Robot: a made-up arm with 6 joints. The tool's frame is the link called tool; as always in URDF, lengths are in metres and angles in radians.
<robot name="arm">
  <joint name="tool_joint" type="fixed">
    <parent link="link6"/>
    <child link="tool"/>
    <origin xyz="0 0 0" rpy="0 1.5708 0"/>
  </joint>
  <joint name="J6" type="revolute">
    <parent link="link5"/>
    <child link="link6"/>
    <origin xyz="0 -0.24 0" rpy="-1.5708 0 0"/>
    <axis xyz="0 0 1"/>
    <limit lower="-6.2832" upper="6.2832"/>
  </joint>
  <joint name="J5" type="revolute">
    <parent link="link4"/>
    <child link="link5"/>
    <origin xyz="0 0 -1.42" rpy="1.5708 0 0"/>
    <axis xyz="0 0 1"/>
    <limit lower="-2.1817" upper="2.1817"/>
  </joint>
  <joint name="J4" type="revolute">
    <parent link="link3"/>
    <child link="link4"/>
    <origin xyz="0 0.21 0" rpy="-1.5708 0 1.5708"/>
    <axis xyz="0 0 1"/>
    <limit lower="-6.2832" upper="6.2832"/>
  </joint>
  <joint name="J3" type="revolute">
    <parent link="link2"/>
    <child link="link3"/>
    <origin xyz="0 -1.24 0" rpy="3.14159 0 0"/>
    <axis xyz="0 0 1"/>
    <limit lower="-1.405" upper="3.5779"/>
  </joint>
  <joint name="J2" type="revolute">
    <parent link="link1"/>
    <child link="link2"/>
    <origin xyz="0.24 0 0" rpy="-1.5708 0 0"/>
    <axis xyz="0 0 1"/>
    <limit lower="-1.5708" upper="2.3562"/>
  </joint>
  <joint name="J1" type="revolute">
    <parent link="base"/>
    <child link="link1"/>
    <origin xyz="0 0 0.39" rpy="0 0 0"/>
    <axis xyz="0 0 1"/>
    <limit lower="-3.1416" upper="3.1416"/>
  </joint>
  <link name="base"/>
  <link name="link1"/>
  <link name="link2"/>
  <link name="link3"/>
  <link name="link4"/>
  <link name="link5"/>
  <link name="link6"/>
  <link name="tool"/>
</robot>
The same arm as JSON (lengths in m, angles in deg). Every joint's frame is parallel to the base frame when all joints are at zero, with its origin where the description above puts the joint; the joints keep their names.
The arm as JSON. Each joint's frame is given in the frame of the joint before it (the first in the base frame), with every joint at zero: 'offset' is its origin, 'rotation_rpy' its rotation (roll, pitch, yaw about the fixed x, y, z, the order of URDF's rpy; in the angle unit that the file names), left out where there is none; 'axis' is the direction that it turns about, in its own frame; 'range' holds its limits. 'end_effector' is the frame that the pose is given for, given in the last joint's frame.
{"length_unit": "m", "angle_unit": "deg", "chain": [{"id": "J1", "offset": [0.0, 0.0, 0.39], "axis": "+z", "range": [-180.0, 180.0]}, {"id": "J2", "offset": [0.24, 0.0, 0.0], "axis": "+y", "range": [-90.0, 135.0]}, {"id": "J3", "offset": [0.0, 0.0, 1.24], "axis": "-y", "range": [-80.5, 205.0]}, {"id": "J4", "offset": [0.0, 0.0, 0.21], "axis": "-x", "range": [-360.0, 360.0]}, {"id": "J5", "offset": [1.42, 0.0, 0.0], "axis": "-y", "range": [-125.0, 125.0]}, {"id": "J6", "offset": [0.24, 0.0, 0.0], "axis": "-x", "range": [-360.0, 360.0]}], "end_effector": {"offset": [0.0, 0.0, 0.0], "rotation_rpy": [0.0, 0.0, 0.0]}}
